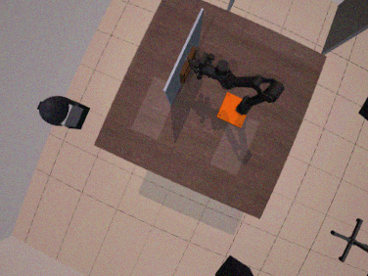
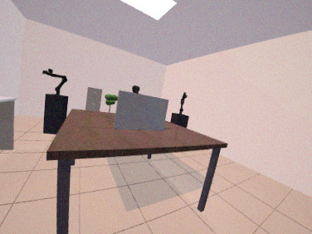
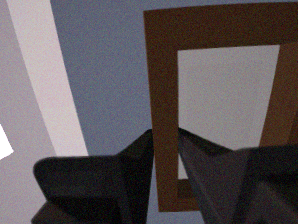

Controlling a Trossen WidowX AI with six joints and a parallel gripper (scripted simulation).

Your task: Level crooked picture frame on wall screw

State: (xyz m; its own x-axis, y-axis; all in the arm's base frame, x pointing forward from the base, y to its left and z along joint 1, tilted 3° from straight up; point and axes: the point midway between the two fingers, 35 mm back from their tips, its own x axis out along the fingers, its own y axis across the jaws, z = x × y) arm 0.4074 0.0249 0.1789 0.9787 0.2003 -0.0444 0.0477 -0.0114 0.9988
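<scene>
My gripper tip is 5 cm above the brown picture frame and 1 cm short of it. The rest, counted from my gripper tip: wall panel (6 cm below, 2 cm ahead).
</scene>
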